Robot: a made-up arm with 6 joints.
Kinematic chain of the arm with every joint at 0, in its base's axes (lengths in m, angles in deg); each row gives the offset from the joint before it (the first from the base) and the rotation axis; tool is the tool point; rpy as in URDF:
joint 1: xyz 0.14 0 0.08 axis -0.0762 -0.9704 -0.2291
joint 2: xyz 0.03 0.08 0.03 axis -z
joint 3: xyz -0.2 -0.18 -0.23 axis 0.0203 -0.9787 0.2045
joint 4: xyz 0 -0.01 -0.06 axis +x
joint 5: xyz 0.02 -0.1 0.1 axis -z
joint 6: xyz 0 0.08 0.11 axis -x
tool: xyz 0 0.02 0.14 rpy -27.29 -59.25 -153.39
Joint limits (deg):
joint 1: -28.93..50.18
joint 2: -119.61..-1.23
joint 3: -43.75..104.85
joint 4: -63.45..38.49
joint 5: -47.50..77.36
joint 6: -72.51..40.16
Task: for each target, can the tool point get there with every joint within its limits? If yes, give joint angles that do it. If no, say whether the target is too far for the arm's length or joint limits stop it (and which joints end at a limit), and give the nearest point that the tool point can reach.
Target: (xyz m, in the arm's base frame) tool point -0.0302 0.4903 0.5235
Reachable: no: joint limits stop it (at a limit: joint 1, joint 2, joint 4, joint 5) | nearest point -0.0661 0.1339 0.1993 | short by 0.483 m
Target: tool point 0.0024 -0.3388 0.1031
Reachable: yes | joints 8.36 -15.90 23.82 22.78 2.13 -16.02
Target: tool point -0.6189 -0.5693 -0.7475
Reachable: no: too far | nearest point -0.2017 -0.2515 -0.2918 | short by 0.695 m
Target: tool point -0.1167 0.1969 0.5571
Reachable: no: joint limits stop it (at a limit: joint 1, joint 2, joint 5) | nearest point -0.1063 0.0494 0.2581 | short by 0.334 m
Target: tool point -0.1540 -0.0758 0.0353
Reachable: yes | joints -3.92 -33.81 50.73 -53.02 20.40 -14.18
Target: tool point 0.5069 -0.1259 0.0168
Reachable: yes | joints -19.19 -86.26 0.42 18.39 -28.13 -14.26
